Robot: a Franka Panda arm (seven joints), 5 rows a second.
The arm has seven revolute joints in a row. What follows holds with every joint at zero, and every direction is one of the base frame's.
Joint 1 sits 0.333 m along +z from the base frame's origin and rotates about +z.
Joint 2 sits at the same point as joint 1 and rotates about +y.
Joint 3 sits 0.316 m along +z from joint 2 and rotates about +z.
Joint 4 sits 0.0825 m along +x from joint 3 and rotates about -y.
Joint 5 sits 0.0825 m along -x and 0.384 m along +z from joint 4 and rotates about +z.
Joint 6 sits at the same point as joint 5 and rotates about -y.
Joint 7 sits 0.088 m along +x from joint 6 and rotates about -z.
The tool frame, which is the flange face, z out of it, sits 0.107 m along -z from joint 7; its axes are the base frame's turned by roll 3.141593, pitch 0 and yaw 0 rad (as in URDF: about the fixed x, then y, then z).
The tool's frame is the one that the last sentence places.
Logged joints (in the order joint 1, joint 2, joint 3, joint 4, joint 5, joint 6, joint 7), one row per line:
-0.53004, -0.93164, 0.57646, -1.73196, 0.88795, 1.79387, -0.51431
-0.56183, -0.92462, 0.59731, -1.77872, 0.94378, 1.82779, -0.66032
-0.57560, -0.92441, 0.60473, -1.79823, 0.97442, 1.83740, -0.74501
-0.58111, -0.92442, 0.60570, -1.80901, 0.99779, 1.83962, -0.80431
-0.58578, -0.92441, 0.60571, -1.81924, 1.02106, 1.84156, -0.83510
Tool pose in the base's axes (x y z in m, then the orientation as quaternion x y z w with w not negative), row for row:
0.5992, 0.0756, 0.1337, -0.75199, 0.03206, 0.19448, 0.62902
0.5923, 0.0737, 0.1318, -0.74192, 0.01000, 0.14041, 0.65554
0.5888, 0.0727, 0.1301, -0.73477, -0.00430, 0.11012, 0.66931
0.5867, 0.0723, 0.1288, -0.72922, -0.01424, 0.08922, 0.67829
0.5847, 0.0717, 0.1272, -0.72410, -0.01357, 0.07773, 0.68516
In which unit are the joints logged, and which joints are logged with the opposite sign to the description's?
The joints are logged in radians. Opposite sign: joint 2.
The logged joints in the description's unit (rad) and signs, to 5 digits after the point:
-0.53004, 0.93164, 0.57646, -1.73196, 0.88795, 1.79387, -0.51431
-0.56183, 0.92462, 0.59731, -1.77872, 0.94378, 1.82779, -0.66032
-0.57560, 0.92441, 0.60473, -1.79823, 0.97442, 1.83740, -0.74501
-0.58111, 0.92442, 0.60570, -1.80901, 0.99779, 1.83962, -0.80431
-0.58578, 0.92441, 0.60571, -1.81924, 1.02106, 1.84156, -0.83510

